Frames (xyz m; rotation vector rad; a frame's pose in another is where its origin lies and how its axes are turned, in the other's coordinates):
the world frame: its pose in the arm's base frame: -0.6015 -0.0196 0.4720 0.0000 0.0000 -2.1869
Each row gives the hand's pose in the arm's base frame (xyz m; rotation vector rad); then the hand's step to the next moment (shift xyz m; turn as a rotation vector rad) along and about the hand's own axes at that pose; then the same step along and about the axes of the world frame.
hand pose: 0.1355 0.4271 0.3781 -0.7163 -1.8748 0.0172
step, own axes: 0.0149 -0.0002 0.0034 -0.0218 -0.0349 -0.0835
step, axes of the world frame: -0.0028 -0.0100 0.0112 0.0185 0.0866 0.0286
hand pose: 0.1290 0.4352 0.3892 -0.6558 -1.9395 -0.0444
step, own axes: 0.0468 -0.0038 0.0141 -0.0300 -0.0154 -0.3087
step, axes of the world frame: -0.0010 -0.0350 0.0344 -0.0493 0.2822 0.1199
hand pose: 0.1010 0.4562 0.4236 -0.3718 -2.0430 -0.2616
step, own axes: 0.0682 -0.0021 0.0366 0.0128 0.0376 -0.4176
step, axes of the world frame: 0.0185 -0.0620 0.0425 -0.1161 0.3436 0.2108
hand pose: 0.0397 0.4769 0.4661 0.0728 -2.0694 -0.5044
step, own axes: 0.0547 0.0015 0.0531 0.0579 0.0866 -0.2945
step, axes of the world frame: 0.0383 -0.0624 0.0212 -0.1068 0.2039 0.2112
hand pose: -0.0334 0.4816 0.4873 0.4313 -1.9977 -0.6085
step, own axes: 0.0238 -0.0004 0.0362 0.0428 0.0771 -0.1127
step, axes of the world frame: 0.0284 -0.0326 0.0018 -0.0542 0.0541 0.1209
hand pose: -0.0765 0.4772 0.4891 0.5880 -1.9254 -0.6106
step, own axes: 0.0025 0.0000 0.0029 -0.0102 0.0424 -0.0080
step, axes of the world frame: 0.0030 -0.0023 0.0006 -0.0336 -0.0170 0.0234
